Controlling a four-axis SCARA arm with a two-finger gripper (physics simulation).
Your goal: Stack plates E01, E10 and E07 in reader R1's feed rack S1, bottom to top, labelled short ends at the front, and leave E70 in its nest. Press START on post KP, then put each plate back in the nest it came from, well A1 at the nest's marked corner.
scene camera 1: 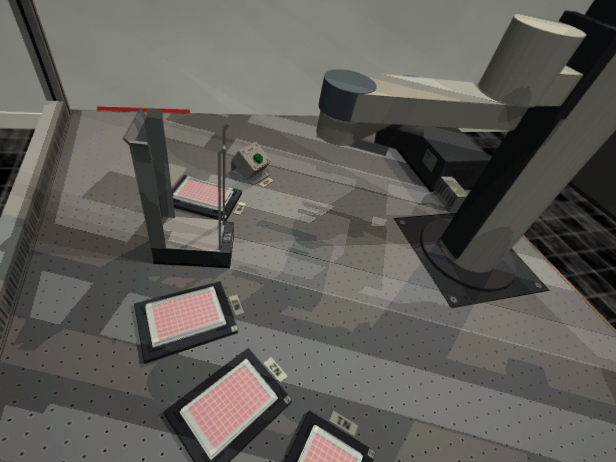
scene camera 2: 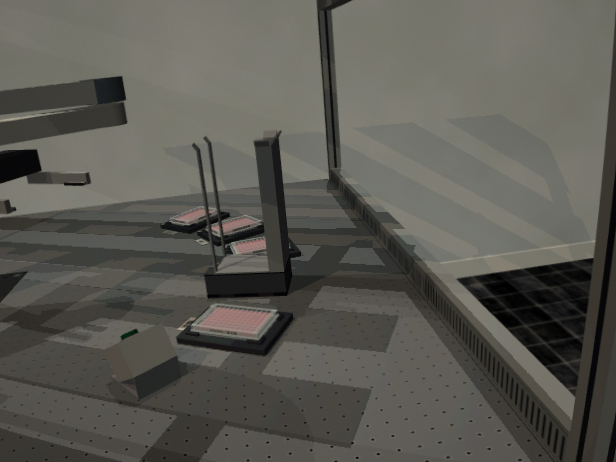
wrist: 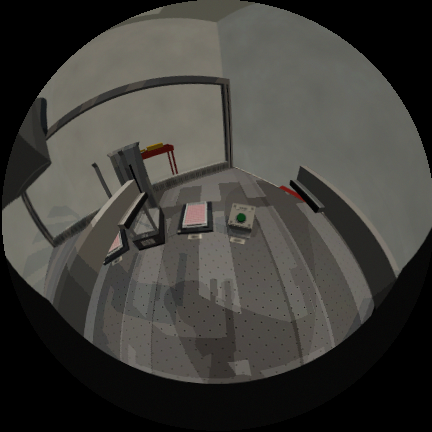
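Seen in the pictures: gripper, fingertip midpoint: (scene camera 2: 51,191) (wrist: 218,176); arm's base, origin of the base link: (scene camera 1: 464,255).
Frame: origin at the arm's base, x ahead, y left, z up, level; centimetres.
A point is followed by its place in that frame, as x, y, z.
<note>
My gripper (scene camera 2: 37,192) {39.1, -23.0, 28.1} (wrist: 218,176) {39.1, -23.0, 28.1} is open and empty, raised above the table; in the first scene view the arm hides it. The feed rack (scene camera 1: 151,200) {75.8, -7.1, 19.3} (scene camera 2: 273,210) {74.6, -16.5, 18.5} (wrist: 156,235) {60.3, -12.3, 5.7} stands upright with no plate in it. One pink plate (scene camera 1: 200,194) {66.4, -27.0, 3.5} (scene camera 2: 235,321) {65.7, -28.8, 3.7} (wrist: 195,215) {63.7, -27.1, 3.7} sits in a dark nest between rack and button post. Other pink plates sit in nests labelled N3 (scene camera 1: 236,304) {62.2, 5.7, 1.5}, N2 (scene camera 1: 275,369) {57.4, 20.4, 1.5} and N1 (scene camera 1: 343,423) {48.3, 31.6, 1.5}. Plate names are too small to read. The post (scene camera 1: 248,162) {53.1, -34.6, 7.6} (scene camera 2: 142,352) {52.6, -41.1, 7.3} (wrist: 242,209) {51.6, -38.2, 8.8} has a green button (scene camera 1: 258,158) {50.2, -35.7, 8.1} (wrist: 241,218) {49.4, -36.0, 8.0}.
The arm's column (scene camera 1: 540,175) {4.7, 5.9, 31.3} stands on a dark base plate (scene camera 1: 510,287) {-4.6, 12.3, 1.3} at the right. A dark box (scene camera 1: 450,150) {-8.7, -30.8, 12.8} is behind it. A slotted rail (scene camera 1: 30,200) {100.5, -24.6, 6.0} (scene camera 2: 450,305) {100.4, -36.2, 5.0} runs along one table edge beneath a window frame (scene camera 2: 327,85) {101.4, 68.5, 34.2} (wrist: 229,125) {100.4, -70.8, 30.1}.
</note>
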